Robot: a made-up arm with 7 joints. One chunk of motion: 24 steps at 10 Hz.
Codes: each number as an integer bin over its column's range. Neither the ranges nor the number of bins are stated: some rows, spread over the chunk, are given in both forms.
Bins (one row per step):
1: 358 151 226 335 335 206
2: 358 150 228 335 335 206
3: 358 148 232 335 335 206
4: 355 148 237 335 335 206
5: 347 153 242 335 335 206
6: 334 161 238 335 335 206
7: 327 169 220 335 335 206
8: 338 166 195 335 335 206
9: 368 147 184 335 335 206
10: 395 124 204 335 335 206
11: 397 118 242 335 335 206
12: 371 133 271 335 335 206
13: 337 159 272 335 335 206
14: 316 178 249 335 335 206
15: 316 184 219 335 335 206
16: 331 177 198 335 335 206
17: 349 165 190 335 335 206
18: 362 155 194 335 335 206
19: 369 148 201 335 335 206
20: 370 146 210 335 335 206
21: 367 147 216 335 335 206
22: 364 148 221 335 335 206
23: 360 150 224 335 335 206
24: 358 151 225 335 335 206
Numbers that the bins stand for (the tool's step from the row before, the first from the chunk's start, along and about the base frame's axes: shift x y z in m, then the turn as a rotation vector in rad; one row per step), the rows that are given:
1: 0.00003 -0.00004 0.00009 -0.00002 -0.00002 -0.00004
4: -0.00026 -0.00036 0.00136 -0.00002 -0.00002 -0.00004
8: -0.00193 0.00154 -0.00349 -0.00002 -0.00002 -0.00004
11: 0.00385 -0.00353 0.00194 -0.00002 -0.00002 -0.00004
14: -0.00408 0.00281 0.00275 -0.00002 -0.00002 -0.00004
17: -0.00085 0.00144 -0.00406 -0.00002 -0.00002 -0.00004
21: 0.00091 -0.00047 -0.00106 -0.00002 -0.00002 -0.00004
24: 0.00003 -0.00004 -0.00002 -0.00002 -0.00002 -0.00004
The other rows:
2: 0.00003 -0.00015 0.00032 -0.00002 -0.00002 -0.00004
3: 0.00003 -0.00036 0.00079 -0.00002 -0.00002 -0.00004
5: -0.00105 0.00017 0.00194 -0.00002 -0.00002 -0.00004
6: -0.00232 0.00101 0.00148 -0.00002 -0.00002 -0.00004
7: -0.00300 0.00186 -0.00060 -0.00002 -0.00002 -0.00004
9: 0.00101 -0.00047 -0.00476 -0.00002 -0.00002 -0.00004
10: 0.00365 -0.00290 -0.00245 -0.00002 -0.00002 -0.00004
12: 0.00130 -0.00195 0.00529 -0.00002 -0.00002 -0.00004
13: -0.00203 0.00080 0.00541 -0.00002 -0.00002 -0.00004
15: -0.00408 0.00344 -0.00071 -0.00002 -0.00002 -0.00004
16: -0.00261 0.00270 -0.00314 -0.00002 -0.00002 -0.00004
18: 0.00042 0.00038 -0.00360 -0.00002 -0.00002 -0.00004
19: 0.00111 -0.00036 -0.00279 -0.00002 -0.00002 -0.00004
20: 0.00120 -0.00057 -0.00175 -0.00002 -0.00002 -0.00004
22: 0.00062 -0.00036 -0.00048 -0.00002 -0.00002 -0.00004
23: 0.00023 -0.00015 -0.00014 -0.00002 -0.00002 -0.00004

